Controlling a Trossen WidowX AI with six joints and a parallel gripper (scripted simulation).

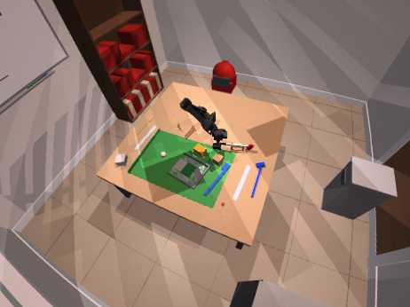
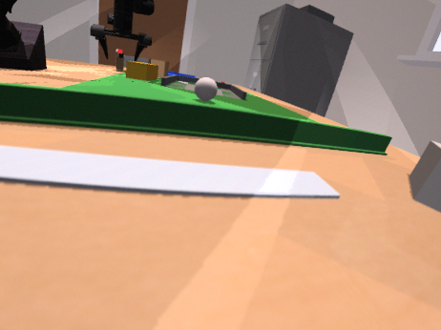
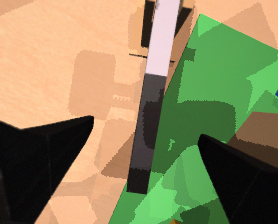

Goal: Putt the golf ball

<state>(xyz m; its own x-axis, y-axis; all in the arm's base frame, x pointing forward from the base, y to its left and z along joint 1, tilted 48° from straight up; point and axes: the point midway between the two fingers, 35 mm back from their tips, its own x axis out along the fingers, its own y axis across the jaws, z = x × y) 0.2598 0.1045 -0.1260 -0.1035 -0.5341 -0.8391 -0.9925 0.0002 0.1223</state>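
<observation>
Right now my gripper tip is 11 cm to the right of the red putter, 2 cm past it and 1 cm below it. The rest, counted from my gripper tip: brown block 13 cm ahead, 1 cm below; blue putter 32 cm to the left, 21 cm ahead, 3 cm below; yellow block 16 cm to the right, 7 cm ahead, 2 cm below.
</observation>
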